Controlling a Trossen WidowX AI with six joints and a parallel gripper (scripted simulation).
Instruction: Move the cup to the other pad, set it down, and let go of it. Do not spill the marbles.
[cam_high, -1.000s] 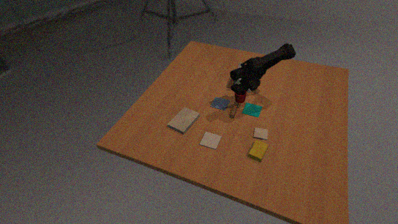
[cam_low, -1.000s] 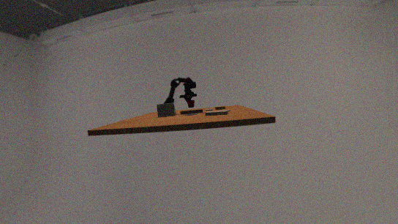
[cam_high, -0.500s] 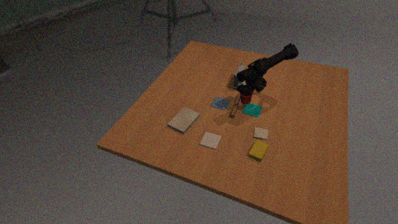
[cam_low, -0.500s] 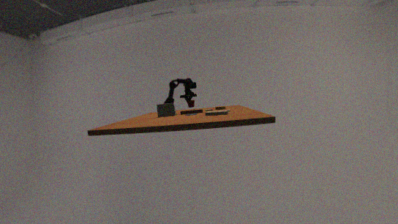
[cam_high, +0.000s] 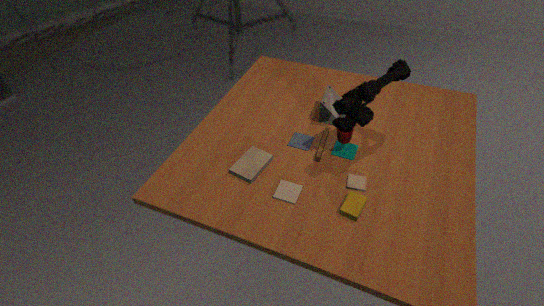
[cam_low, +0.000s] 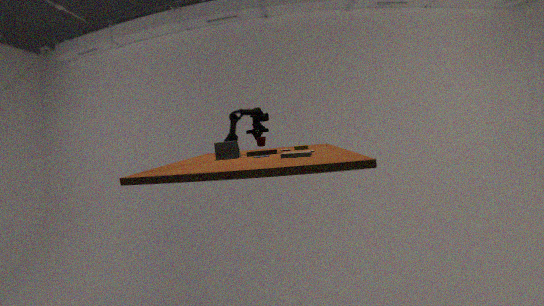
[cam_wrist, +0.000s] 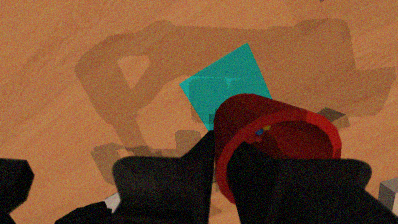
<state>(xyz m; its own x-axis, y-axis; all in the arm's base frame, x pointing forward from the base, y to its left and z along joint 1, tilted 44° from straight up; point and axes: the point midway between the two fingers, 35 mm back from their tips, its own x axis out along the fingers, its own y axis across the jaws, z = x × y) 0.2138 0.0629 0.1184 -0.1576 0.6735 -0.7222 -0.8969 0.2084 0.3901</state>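
My gripper tip is 30 mm short of the teal pad and 100 mm above it. The rest, counted from my gripper tip: grey-blue pad (60 mm ahead, 210 mm to the right, 100 mm below); thin wooden stick (40 mm ahead, 100 mm to the right, 90 mm below); red cup (30 mm ahead, 20 mm to the right).
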